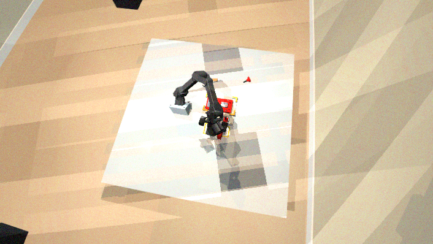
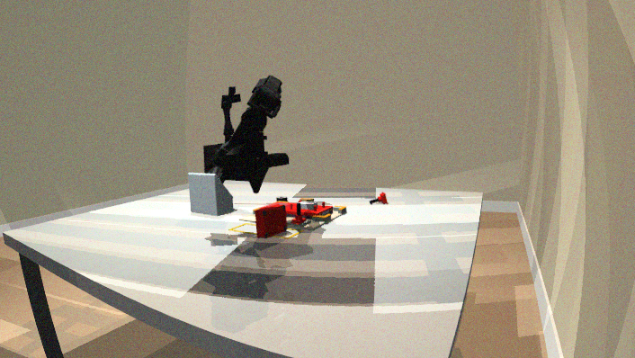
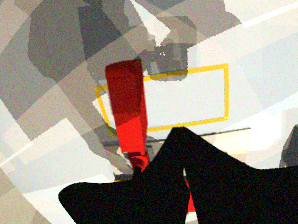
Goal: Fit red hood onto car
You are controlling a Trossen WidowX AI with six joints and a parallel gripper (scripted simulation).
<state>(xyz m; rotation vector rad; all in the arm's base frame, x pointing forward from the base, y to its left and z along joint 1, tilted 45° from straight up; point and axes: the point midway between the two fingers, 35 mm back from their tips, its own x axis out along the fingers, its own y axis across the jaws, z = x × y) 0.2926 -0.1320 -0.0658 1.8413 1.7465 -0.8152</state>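
Right now the red hood is 7 cm below my gripper tip and 4 cm ahead of it. The rest, counted from my gripper tip: jig (20 cm to the left, 9 cm below).
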